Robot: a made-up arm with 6 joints.
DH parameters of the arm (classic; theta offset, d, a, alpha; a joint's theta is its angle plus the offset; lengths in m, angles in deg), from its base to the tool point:
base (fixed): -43.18 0 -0.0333 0
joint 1: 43.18 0.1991 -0.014 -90
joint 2: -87.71 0 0.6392 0
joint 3: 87.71 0.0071 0.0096 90
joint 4: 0 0.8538 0.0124 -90
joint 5: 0 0.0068 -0.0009 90
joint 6: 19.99 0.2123 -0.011 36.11
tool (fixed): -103.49 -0.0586 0 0
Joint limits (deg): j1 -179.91..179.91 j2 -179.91..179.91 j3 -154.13..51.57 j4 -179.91..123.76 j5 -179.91..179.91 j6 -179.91..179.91
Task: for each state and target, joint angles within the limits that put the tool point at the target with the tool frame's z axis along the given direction. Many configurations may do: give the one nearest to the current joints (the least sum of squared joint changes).
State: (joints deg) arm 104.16 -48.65 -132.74 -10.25 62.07 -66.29
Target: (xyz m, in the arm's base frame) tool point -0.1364 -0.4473 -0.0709 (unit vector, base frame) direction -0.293 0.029 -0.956
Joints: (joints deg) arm 72.80 -4.43 -154.08 -40.18 11.76 -112.90
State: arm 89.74 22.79 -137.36 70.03 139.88 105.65
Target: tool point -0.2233 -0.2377 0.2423 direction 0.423 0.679 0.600
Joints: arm 71.20 6.74 -154.13 98.89 157.75 107.29
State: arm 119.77 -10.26 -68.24 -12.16 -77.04 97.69
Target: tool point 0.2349 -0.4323 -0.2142 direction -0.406 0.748 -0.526
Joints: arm 115.52 -54.54 -116.07 11.45 -100.98 92.62
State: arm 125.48 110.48 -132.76 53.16 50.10 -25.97
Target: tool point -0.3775 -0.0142 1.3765 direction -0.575 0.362 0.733
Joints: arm 168.75 65.41 -86.82 25.52 55.53 -19.26
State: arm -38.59 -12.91 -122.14 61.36 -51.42 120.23
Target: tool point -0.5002 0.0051 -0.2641 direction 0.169 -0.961 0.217
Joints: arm -14.78 -55.80 -133.37 100.19 -97.72 164.01
